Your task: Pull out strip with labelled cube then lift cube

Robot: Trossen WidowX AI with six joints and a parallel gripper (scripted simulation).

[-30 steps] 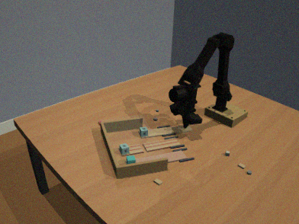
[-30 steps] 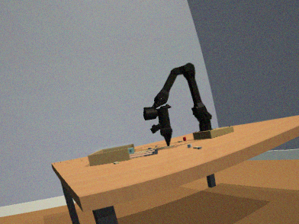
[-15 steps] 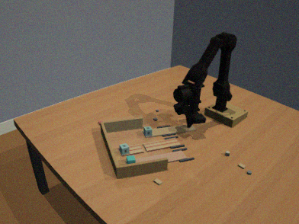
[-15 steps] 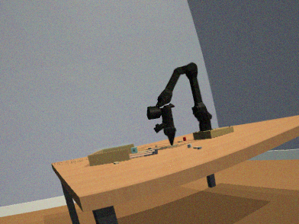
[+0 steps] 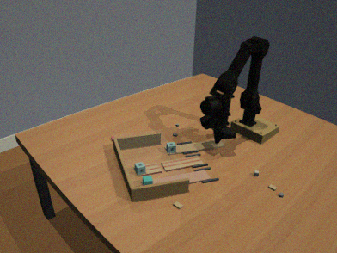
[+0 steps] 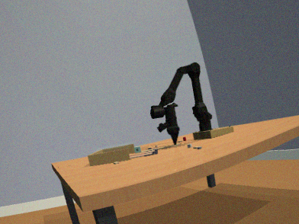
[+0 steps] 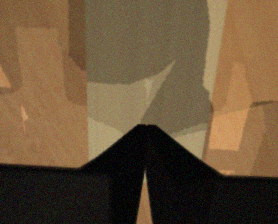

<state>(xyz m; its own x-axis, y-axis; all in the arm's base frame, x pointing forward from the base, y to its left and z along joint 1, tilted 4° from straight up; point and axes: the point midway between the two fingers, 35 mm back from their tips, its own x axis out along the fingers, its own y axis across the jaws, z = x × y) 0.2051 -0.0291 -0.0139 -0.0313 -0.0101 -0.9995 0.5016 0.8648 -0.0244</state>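
My gripper tip is now 80 mm short of the pale strip and 50 mm to the left of it. Also, from my gripper tip: red piece 160 mm behind, 140 mm to the right, 10 mm above.
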